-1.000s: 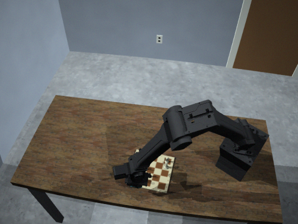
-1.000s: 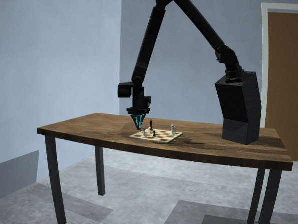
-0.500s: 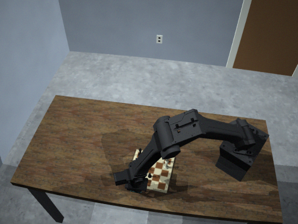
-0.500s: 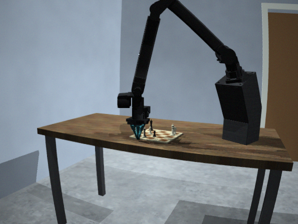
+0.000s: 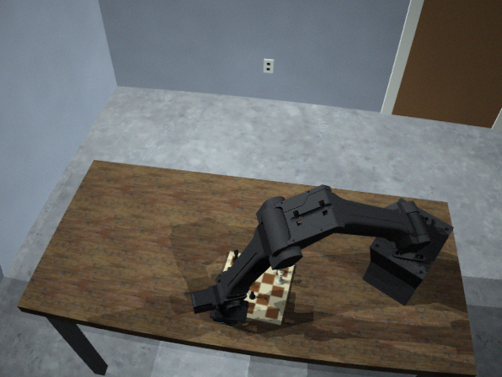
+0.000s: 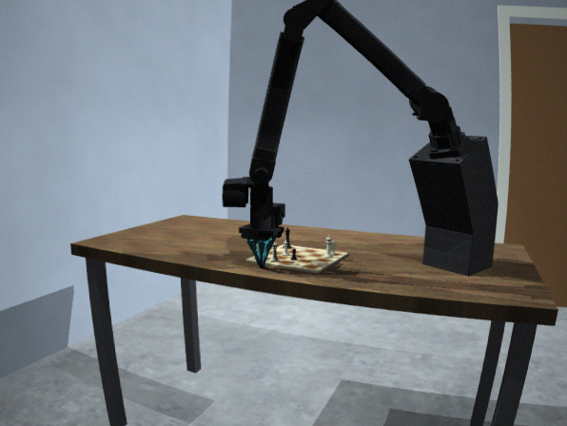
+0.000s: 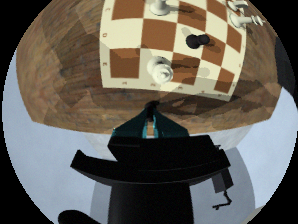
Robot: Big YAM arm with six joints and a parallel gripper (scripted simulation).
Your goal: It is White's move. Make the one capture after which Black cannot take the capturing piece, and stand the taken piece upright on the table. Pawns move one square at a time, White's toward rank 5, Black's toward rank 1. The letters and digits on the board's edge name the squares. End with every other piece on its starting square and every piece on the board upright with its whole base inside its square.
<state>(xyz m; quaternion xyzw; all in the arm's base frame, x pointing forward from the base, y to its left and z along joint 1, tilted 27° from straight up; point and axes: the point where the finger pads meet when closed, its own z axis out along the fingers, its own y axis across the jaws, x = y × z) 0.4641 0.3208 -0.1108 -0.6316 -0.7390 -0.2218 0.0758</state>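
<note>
My hand is 15 cm to the left of the chessboard, 2 cm past it and 2 cm above it. From my hand the other things lie so: tall black piece: 22 cm to the right, 6 cm ahead, 2 cm above; tall white piece: 19 cm to the right, 10 cm behind, 2 cm above.
</note>
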